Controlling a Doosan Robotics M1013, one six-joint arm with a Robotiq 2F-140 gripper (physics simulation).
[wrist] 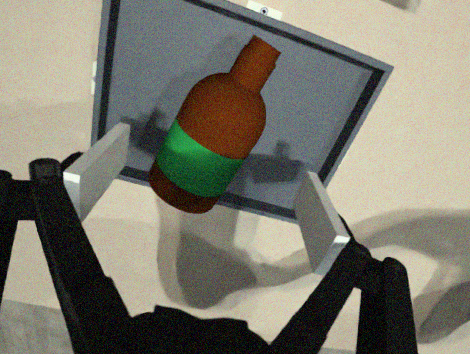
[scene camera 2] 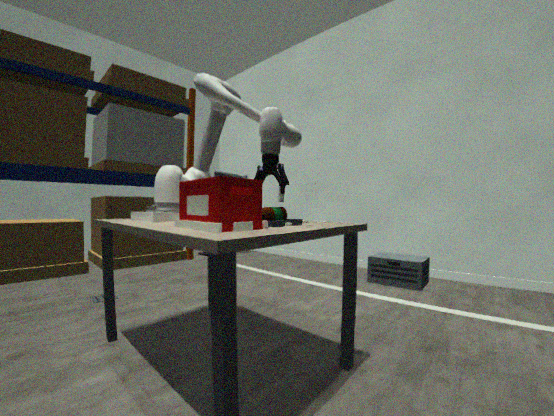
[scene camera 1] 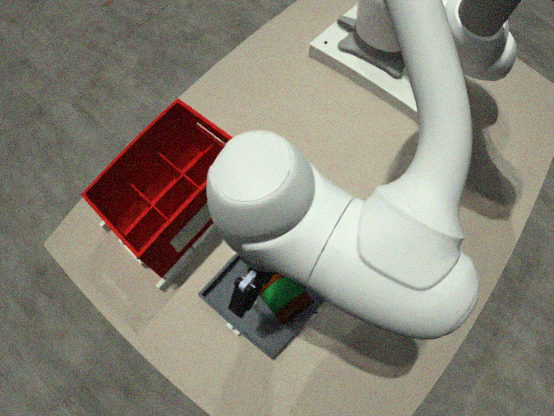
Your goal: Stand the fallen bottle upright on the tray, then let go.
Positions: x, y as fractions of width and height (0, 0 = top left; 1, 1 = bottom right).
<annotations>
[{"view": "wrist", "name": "my gripper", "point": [0.46, 0.47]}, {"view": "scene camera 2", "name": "my gripper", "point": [0.49, 0.48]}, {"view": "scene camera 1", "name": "my gripper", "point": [0.50, 0.66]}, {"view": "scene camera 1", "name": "rail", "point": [0.38, 0.56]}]
</annotations>
